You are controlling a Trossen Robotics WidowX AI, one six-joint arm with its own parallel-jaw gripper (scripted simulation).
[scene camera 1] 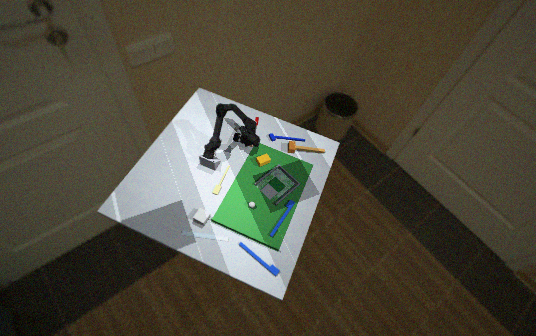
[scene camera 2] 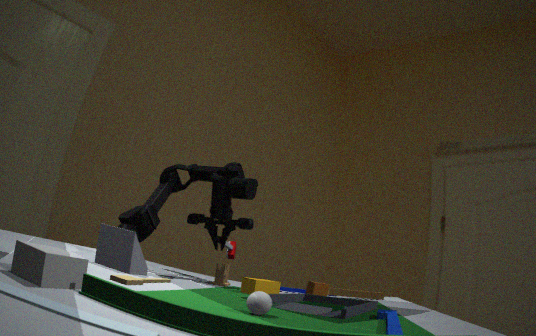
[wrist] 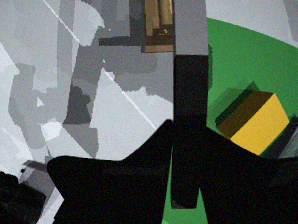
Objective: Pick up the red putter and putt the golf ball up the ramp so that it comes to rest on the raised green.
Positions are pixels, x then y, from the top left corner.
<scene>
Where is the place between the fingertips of the gripper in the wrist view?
179, 124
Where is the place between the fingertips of the gripper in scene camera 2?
At 219, 250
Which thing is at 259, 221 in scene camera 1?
A green mat.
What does the gripper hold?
A red putter.
</scene>
